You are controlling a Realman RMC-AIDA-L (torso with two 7-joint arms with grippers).
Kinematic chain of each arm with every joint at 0, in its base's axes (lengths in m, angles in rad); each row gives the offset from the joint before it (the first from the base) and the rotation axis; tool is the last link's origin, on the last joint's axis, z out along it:
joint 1: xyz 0 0 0.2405 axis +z
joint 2: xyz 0 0 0 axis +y
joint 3: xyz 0 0 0.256 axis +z
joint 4: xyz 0 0 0 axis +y
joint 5: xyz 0 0 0.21 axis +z
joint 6: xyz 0 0 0 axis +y
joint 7: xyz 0 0 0.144 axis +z
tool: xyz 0 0 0
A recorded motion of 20 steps. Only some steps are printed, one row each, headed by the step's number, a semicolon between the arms.
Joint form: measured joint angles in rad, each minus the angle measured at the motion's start. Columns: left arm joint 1, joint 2, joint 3, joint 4, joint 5, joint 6, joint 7; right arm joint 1, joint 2, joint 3, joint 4, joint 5, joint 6, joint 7.
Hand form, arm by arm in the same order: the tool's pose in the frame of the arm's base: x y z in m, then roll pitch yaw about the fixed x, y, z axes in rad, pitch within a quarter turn. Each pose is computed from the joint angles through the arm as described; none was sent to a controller.
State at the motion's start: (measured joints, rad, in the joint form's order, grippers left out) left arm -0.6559 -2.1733 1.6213 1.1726 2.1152 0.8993 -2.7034; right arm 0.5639 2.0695 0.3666 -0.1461 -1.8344 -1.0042 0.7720
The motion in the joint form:
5: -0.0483 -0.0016 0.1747 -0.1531 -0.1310 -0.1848 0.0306; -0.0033 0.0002 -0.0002 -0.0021 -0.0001 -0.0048 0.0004
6: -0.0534 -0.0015 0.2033 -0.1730 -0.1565 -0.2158 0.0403; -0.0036 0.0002 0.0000 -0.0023 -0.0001 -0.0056 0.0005
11: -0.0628 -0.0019 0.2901 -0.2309 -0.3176 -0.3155 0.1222; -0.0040 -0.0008 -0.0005 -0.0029 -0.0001 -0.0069 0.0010
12: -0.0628 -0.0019 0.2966 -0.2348 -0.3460 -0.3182 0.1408; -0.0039 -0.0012 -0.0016 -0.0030 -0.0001 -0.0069 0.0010
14: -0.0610 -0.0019 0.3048 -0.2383 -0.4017 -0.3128 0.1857; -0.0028 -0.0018 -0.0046 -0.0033 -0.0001 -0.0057 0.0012
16: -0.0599 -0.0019 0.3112 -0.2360 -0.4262 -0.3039 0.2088; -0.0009 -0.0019 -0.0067 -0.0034 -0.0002 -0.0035 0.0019
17: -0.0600 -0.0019 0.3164 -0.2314 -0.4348 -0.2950 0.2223; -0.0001 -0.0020 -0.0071 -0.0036 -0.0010 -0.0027 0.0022
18: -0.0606 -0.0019 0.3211 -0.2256 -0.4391 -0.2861 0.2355; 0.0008 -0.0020 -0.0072 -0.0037 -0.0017 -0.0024 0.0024
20: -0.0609 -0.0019 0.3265 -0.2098 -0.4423 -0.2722 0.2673; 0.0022 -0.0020 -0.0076 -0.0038 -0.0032 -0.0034 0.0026
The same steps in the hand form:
5: -0.0784 0.3632 -0.1337 -2.9913 -0.3569 0.7647; 0.3697 0.3571 0.0261 -1.8520 1.1035 -0.3025
6: -0.0791 0.3615 -0.1392 -2.9920 -0.3582 0.7635; 0.3697 0.3570 0.0262 -1.8510 1.1037 -0.3014
11: -0.0778 0.3549 -0.1540 -3.0290 -0.3931 0.7799; 0.3699 0.3570 0.0268 -1.8486 1.1030 -0.2984
12: -0.0769 0.3535 -0.1551 -3.0415 -0.3968 0.7831; 0.3699 0.3571 0.0269 -1.8492 1.1020 -0.2983
14: -0.0746 0.3502 -0.1565 -3.0695 -0.4011 0.7832; 0.3696 0.3576 0.0270 -1.8525 1.0993 -0.3000
16: -0.0726 0.3473 -0.1575 -3.0857 -0.3979 0.7763; 0.3691 0.3583 0.0267 -1.8568 1.0979 -0.3031
17: -0.0707 0.3448 -0.1583 -3.0944 -0.3917 0.7638; 0.3689 0.3586 0.0267 -1.8586 1.0970 -0.3043
18: -0.0685 0.3424 -0.1589 -3.1003 -0.3853 0.7468; 0.3686 0.3589 0.0266 -1.8599 1.0966 -0.3046
20: -0.0635 0.3388 -0.1590 -3.1046 -0.3792 0.7024; 0.3679 0.3594 0.0265 -1.8619 1.0956 -0.3033

